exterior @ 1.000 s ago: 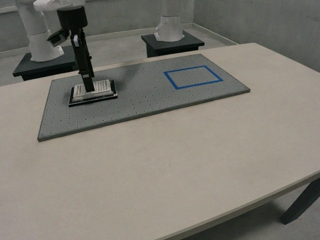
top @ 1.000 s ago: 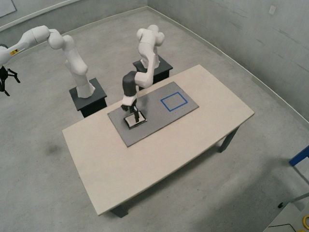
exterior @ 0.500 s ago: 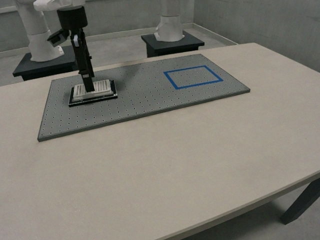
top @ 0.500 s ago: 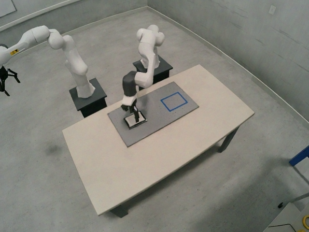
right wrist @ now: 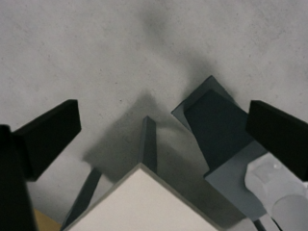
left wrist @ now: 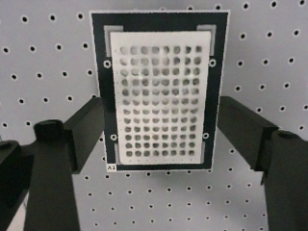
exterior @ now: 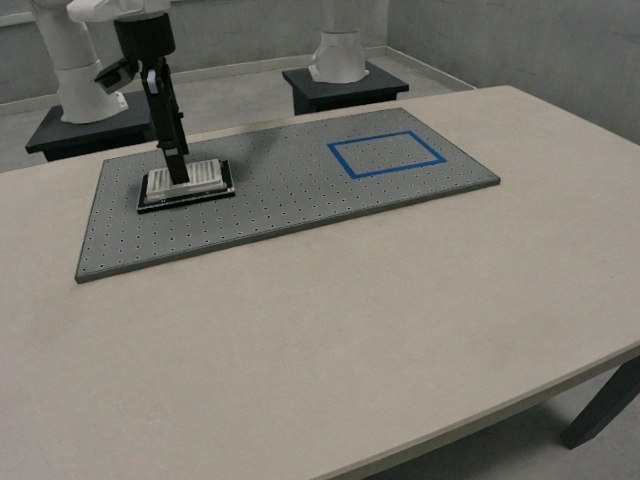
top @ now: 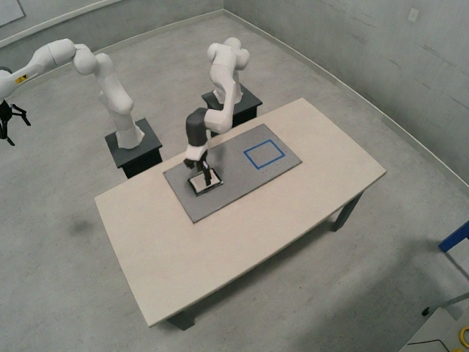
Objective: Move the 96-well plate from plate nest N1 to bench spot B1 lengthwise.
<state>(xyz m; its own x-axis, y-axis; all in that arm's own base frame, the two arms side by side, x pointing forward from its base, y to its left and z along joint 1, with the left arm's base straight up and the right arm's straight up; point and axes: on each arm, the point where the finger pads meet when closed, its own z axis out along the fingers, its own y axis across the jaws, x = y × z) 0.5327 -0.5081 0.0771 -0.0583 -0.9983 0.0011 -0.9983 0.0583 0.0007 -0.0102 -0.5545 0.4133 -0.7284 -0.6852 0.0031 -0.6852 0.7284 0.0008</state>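
Note:
The white 96-well plate lies 4 cm below my left hand. Also, from my left hand: black plate nest (6 cm below).

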